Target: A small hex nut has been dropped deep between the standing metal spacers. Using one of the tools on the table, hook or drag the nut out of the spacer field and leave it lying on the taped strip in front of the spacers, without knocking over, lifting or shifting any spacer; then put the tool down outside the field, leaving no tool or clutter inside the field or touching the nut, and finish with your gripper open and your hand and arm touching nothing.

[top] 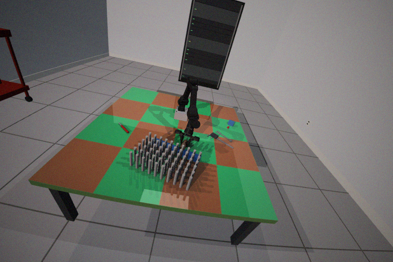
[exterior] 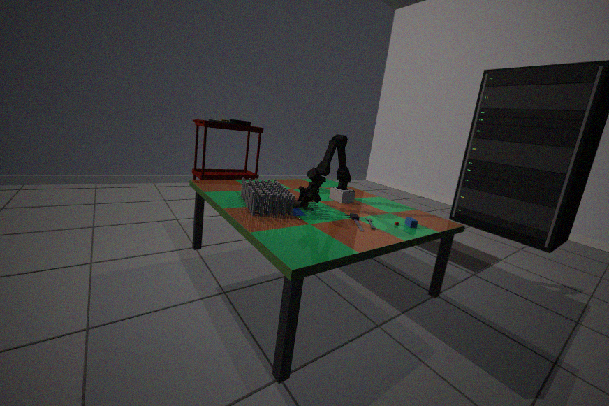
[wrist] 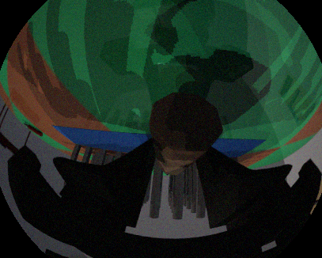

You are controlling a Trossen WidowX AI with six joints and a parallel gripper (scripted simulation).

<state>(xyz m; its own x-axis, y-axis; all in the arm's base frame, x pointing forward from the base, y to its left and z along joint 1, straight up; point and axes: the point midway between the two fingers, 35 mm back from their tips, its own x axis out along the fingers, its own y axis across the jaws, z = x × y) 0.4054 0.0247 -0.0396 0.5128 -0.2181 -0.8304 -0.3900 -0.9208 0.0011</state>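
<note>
The blue taped strip lies 60 mm to the right of my gripper tip, 30 mm ahead of it and 10 mm below it. Round my gripper tip: grey wrench: 380 mm to the left, 180 mm behind, 10 mm below; then red pen-like tool: 480 mm to the right, 170 mm behind, 10 mm below; then hook tool: 90 mm ahead, 40 mm to the right.
</note>
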